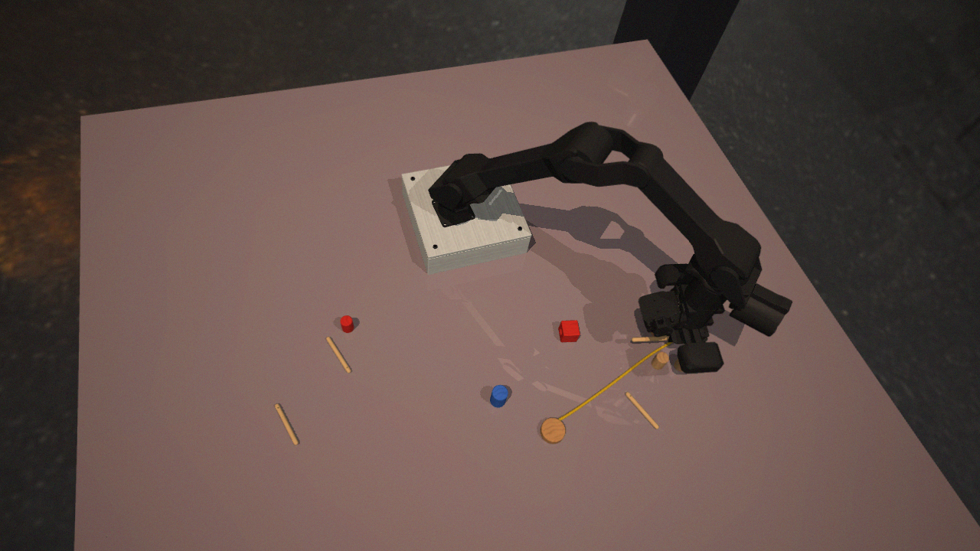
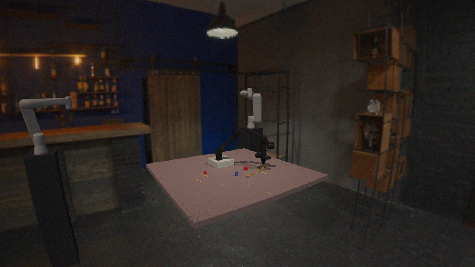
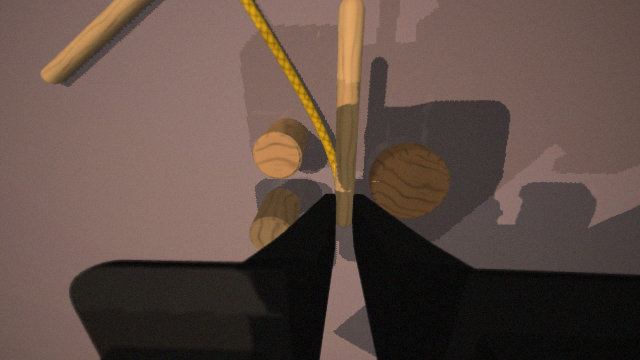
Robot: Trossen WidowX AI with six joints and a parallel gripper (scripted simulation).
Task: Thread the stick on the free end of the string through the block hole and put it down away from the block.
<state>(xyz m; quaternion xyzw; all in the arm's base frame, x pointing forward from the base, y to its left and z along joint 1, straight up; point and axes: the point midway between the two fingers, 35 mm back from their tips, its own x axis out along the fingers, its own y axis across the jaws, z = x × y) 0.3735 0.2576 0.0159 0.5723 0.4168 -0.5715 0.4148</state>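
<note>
My gripper tip is 90 mm past the red cube, 150 mm to the left of it and 30 mm above it. The rest, counted from my gripper tip: red cylinder: 240 mm behind, 510 mm to the right, 30 mm below; then blue cylinder: 20 mm behind, 320 mm to the right, 20 mm below.
</note>
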